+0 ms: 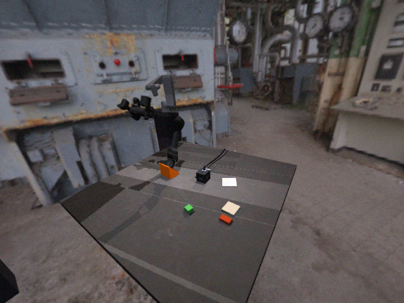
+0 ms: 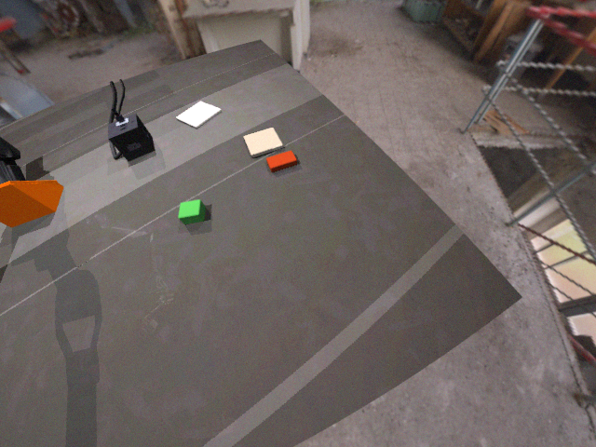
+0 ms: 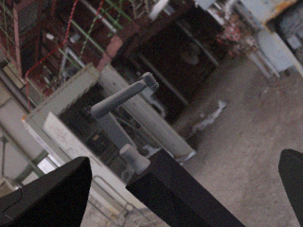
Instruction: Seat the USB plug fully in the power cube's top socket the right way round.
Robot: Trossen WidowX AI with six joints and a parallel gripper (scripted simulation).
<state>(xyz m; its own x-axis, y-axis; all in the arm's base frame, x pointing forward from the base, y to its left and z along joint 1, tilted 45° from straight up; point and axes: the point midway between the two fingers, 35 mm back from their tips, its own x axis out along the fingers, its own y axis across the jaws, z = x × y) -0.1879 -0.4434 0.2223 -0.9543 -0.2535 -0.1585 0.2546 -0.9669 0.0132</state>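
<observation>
My gripper tip is now 47 cm short of the USB plug, 28 cm to the right of it and 47 cm above it. Also, from my gripper tip: green cube (60 cm ahead, 5 cm to the right, 55 cm below); then beige tile (80 cm ahead, 10 cm to the left, 55 cm below); then red block (82 cm ahead, 55 cm below).
</observation>
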